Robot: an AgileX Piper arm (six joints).
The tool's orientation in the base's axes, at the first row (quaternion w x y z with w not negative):
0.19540 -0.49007 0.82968 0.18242
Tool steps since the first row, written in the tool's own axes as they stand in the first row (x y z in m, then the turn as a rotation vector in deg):
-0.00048 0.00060 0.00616 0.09 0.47 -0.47
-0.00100 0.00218 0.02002 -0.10 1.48 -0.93
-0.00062 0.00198 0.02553 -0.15 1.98 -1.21
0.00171 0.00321 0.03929 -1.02 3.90 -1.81
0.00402 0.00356 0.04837 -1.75 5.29 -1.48
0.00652 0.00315 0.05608 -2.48 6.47 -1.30
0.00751 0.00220 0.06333 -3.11 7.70 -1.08
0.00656 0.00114 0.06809 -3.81 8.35 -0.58
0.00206 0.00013 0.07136 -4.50 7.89 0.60
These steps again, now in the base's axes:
0.00058 0.00367 -0.00497 -0.52 -0.09 0.41
0.00143 0.01162 -0.01641 -1.40 0.29 1.01
0.00224 0.01397 -0.02135 -1.86 0.41 1.33
0.00212 0.01960 -0.03418 -3.26 1.63 2.50
0.00210 0.02254 -0.04308 -4.12 2.96 2.74
0.00248 0.02431 -0.05099 -4.81 4.13 3.08
0.00394 0.02672 -0.05781 -5.59 5.26 3.35
0.00599 0.02930 -0.06153 -5.78 6.32 3.34
0.00935 0.03380 -0.06218 -4.90 7.21 2.63

